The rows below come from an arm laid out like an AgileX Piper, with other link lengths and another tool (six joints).
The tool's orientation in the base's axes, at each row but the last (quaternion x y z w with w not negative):
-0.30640, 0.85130, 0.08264, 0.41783
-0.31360, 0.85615, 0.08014, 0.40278
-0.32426, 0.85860, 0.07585, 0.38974
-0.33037, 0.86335, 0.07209, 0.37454
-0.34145, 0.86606, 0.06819, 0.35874
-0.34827, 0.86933, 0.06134, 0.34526
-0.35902, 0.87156, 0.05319, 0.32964
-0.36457, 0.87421, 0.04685, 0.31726
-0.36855, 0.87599, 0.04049, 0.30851
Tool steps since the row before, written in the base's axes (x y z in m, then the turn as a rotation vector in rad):
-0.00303, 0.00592, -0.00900, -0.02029, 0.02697, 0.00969
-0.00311, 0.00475, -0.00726, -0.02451, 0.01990, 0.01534
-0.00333, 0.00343, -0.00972, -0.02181, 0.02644, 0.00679
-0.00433, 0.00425, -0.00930, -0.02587, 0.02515, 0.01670
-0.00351, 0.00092, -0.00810, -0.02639, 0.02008, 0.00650
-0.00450, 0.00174, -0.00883, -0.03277, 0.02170, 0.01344
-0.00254, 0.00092, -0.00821, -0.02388, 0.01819, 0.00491
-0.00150, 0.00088, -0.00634, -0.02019, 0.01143, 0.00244
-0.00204, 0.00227, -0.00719, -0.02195, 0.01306, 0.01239
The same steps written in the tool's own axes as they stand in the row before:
0.00558, 0.00756, 0.00608, -0.01020, 0.03241, -0.00888
0.00462, 0.00646, 0.00467, -0.00902, 0.02870, -0.01808
0.00689, 0.00591, 0.00590, -0.00744, 0.03318, -0.00805
0.00643, 0.00713, 0.00558, -0.01162, 0.03350, -0.01798
0.00670, 0.00397, 0.00426, -0.00179, 0.03129, -0.01264
0.00703, 0.00540, 0.00475, -0.00386, 0.03570, -0.02087
0.00582, 0.00354, 0.00532, -0.00122, 0.02847, -0.01063
0.00400, 0.00259, 0.00453, 0.00238, 0.02145, -0.00887
0.00379, 0.00414, 0.00543, -0.00336, 0.02225, -0.01730

